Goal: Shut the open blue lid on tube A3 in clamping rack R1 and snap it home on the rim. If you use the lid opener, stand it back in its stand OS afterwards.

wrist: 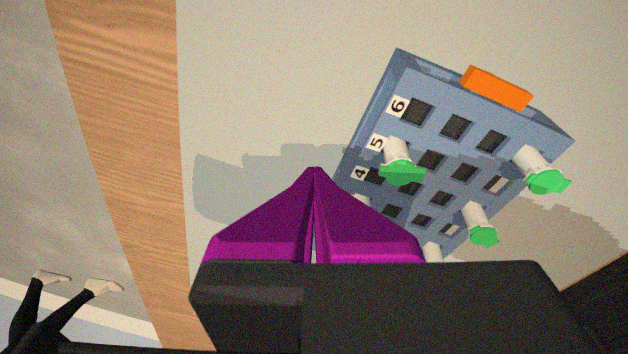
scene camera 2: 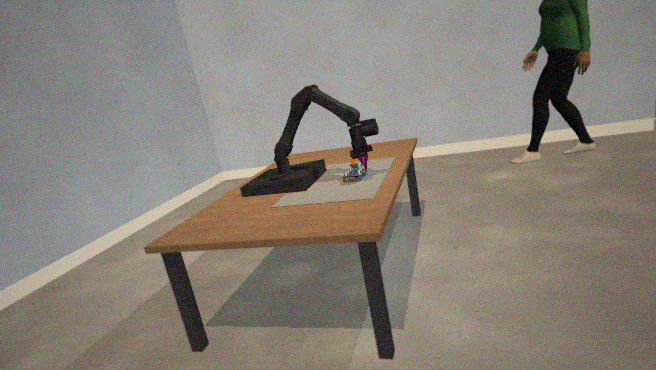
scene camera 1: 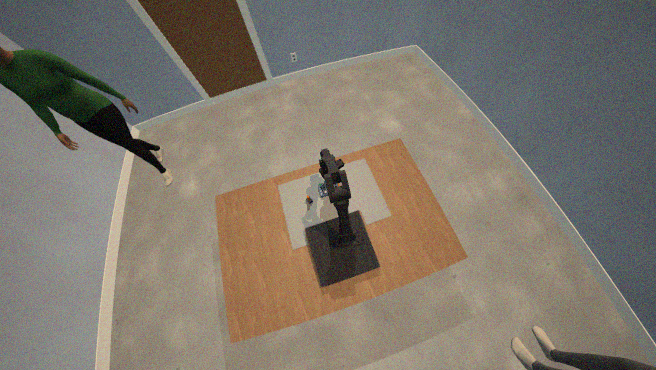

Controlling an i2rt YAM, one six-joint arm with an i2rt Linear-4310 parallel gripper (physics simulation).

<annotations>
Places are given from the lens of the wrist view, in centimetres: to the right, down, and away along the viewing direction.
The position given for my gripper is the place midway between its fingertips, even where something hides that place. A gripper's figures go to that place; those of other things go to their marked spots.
my gripper [wrist: 314,177]: 0, 0, 13
grey mat [wrist: 261,98]: -3, -4, 15
</annotations>
